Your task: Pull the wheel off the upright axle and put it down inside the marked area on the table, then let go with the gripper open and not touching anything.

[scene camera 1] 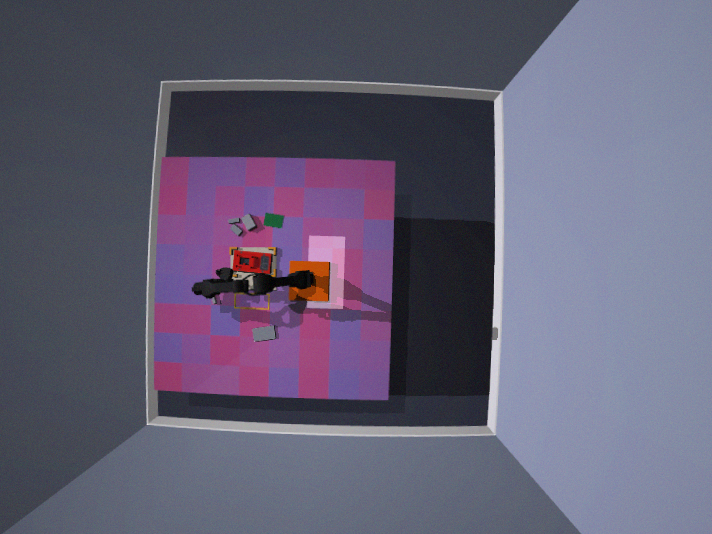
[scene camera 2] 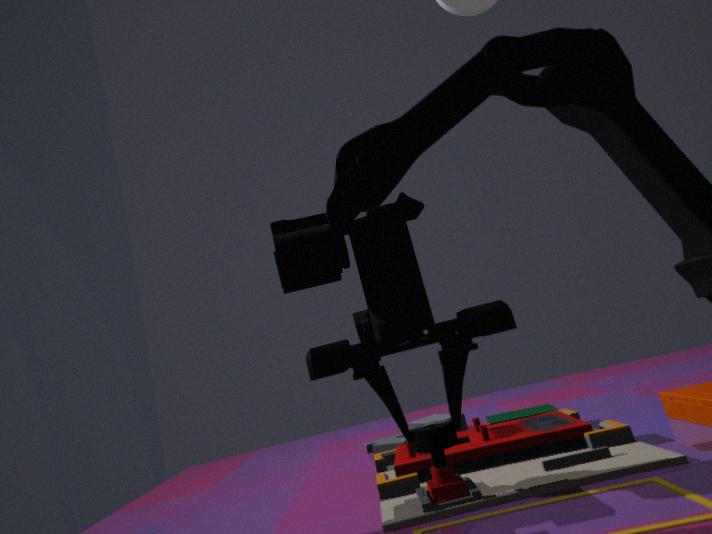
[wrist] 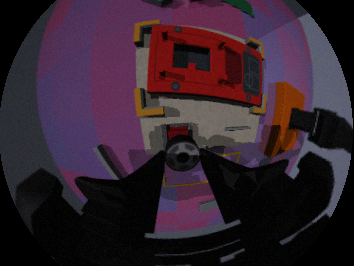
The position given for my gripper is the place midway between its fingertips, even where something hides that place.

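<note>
Scene camera 2 shows my gripper [scene camera 2: 433, 435] and a dark wheel [scene camera 2: 430, 437]. The wrist view also shows my gripper [wrist: 182, 153] and the dark wheel [wrist: 181, 143].
</note>
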